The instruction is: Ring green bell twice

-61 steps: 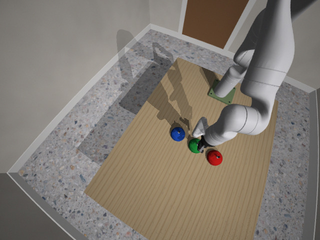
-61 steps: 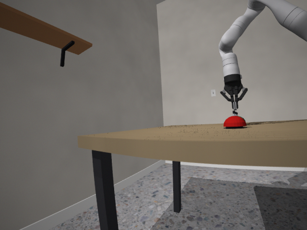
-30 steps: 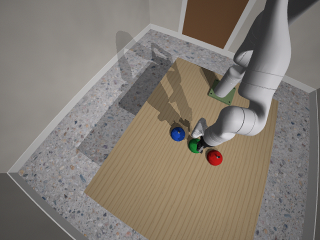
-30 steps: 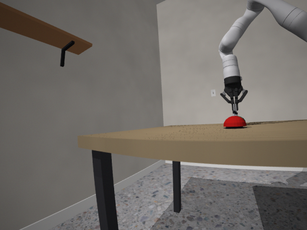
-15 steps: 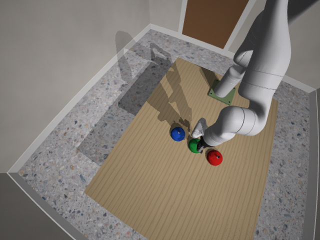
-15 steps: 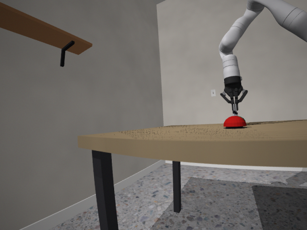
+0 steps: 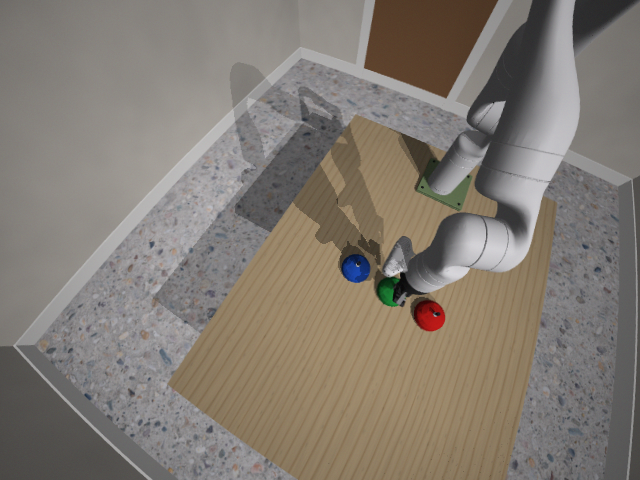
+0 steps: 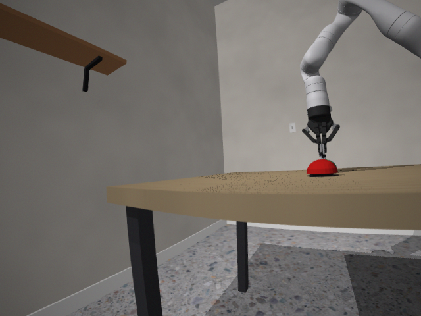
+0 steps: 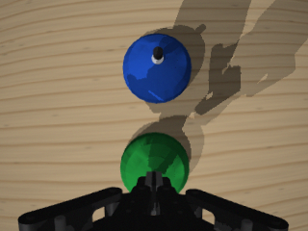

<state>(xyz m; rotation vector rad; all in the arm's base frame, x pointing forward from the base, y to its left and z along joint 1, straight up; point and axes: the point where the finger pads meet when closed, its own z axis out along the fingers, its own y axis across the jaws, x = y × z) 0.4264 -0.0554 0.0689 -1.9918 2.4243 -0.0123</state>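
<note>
The green bell lies 4 cm below my hand. From my hand the other things lie so: red bell: 2 cm ahead, 12 cm to the left, 4 cm below; blue bell: 2 cm behind, 12 cm to the right, 4 cm below.
</note>
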